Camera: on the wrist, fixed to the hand. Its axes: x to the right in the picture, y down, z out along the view.
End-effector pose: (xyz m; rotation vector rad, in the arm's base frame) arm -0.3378 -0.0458 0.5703 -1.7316 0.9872 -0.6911
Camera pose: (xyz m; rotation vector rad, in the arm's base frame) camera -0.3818 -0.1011 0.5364 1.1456 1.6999 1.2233
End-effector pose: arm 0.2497 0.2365 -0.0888 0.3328 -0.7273 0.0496
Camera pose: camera 0.2919 0.3025 -0.0914 0.7860 0.5794 -2.8679
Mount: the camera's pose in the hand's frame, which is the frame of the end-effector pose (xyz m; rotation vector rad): 0.0252 0.0550 -0.0498 -0.3152 0.1138 -3.1174
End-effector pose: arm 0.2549 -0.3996 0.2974 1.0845 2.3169 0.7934
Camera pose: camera 0.2388 -0.3659 0.3663 -2.3120 0.9940 -0.3414
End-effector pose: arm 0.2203 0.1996 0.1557 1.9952 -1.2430 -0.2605
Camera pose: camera 0.2218 0.1898 0.2334 -1.4155 -2.5031 1.2449
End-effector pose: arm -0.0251 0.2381 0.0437 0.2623 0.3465 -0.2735
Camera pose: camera -0.0002 0.2986 0.0005 0.7644 -0.5194 2.7400
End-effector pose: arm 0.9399 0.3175 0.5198 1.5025 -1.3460 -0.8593
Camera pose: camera 0.9709 0.3022 0.5901 -1.3827 -1.7731 1.3194
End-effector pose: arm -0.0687 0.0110 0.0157 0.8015 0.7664 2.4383
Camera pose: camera -0.1325 -0.0333 0.0263 -0.6852 0.4338 -0.3864
